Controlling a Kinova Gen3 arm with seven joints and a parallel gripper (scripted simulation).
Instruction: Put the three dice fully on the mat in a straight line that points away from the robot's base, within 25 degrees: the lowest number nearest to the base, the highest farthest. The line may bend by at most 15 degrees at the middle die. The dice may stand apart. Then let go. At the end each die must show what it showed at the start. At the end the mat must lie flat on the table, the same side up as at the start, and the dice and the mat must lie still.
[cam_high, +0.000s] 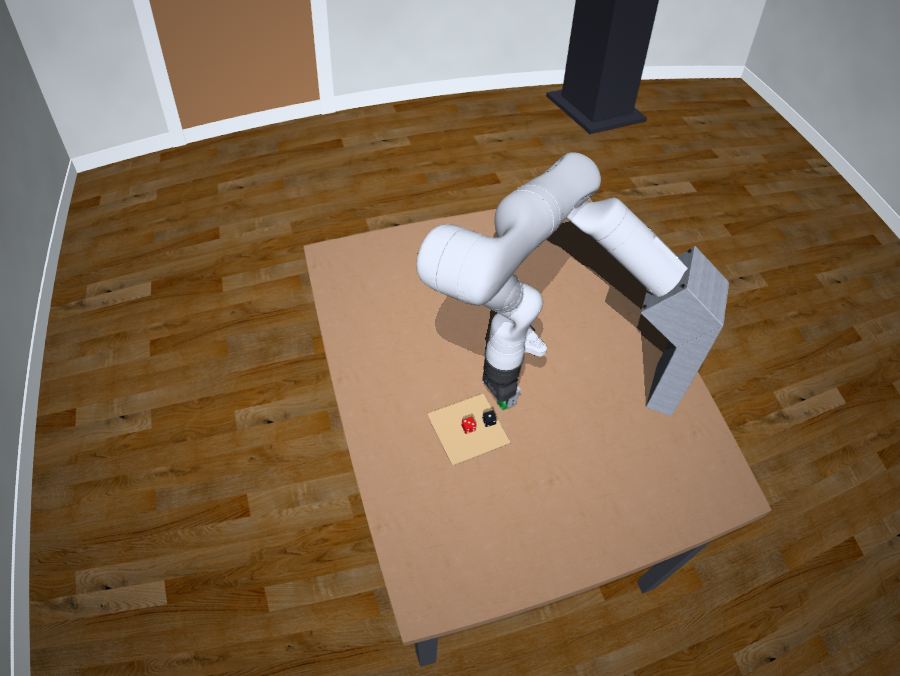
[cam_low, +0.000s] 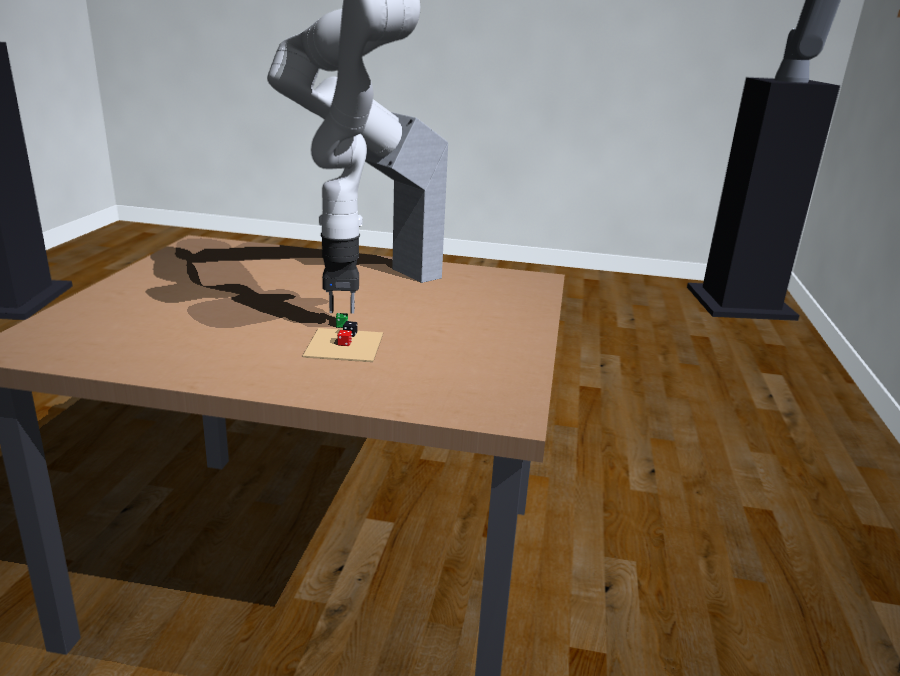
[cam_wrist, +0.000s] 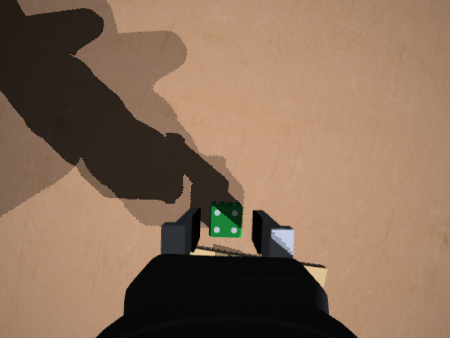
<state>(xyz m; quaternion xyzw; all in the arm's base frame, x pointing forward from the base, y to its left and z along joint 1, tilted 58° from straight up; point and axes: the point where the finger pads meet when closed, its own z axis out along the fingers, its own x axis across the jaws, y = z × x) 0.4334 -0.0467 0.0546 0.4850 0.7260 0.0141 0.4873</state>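
Now: the green die 40 mm below my hand. Also, from my hand: tan mat 100 mm ahead, 20 mm to the left, 50 mm below; then red die 100 mm ahead, 20 mm to the left, 30 mm below; then black die 50 mm ahead, 20 mm to the left, 30 mm below.
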